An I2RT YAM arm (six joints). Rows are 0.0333 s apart.
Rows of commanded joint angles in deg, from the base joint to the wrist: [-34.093 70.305 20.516 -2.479 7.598 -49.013]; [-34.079 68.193 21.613 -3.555 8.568 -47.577]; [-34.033 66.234 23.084 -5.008 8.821 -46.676]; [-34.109 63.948 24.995 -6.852 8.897 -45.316]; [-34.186 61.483 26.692 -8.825 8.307 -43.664]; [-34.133 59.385 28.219 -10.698 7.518 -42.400]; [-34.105 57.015 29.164 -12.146 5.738 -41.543]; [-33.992 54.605 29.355 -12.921 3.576 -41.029]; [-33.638 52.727 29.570 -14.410 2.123 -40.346]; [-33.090 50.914 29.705 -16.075 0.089 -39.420]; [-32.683 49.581 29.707 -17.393 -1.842 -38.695]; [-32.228 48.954 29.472 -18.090 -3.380 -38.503]
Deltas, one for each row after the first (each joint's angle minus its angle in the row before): [0.014 -2.112 1.097 -1.076 0.970 1.436]; [0.046 -1.959 1.471 -1.453 0.253 0.901]; [-0.076 -2.286 1.911 -1.844 0.076 1.360]; [-0.077 -2.465 1.697 -1.973 -0.590 1.652]; [0.053 -2.098 1.527 -1.873 -0.789 1.264]; [0.028 -2.370 0.945 -1.448 -1.780 0.857]; [0.113 -2.410 0.191 -0.775 -2.162 0.514]; [0.354 -1.878 0.215 -1.489 -1.453 0.683]; [0.548 -1.813 0.135 -1.665 -2.034 0.926]; [0.407 -1.333 0.002 -1.318 -1.931 0.725]; [0.455 -0.627 -0.235 -0.697 -1.538 0.192]
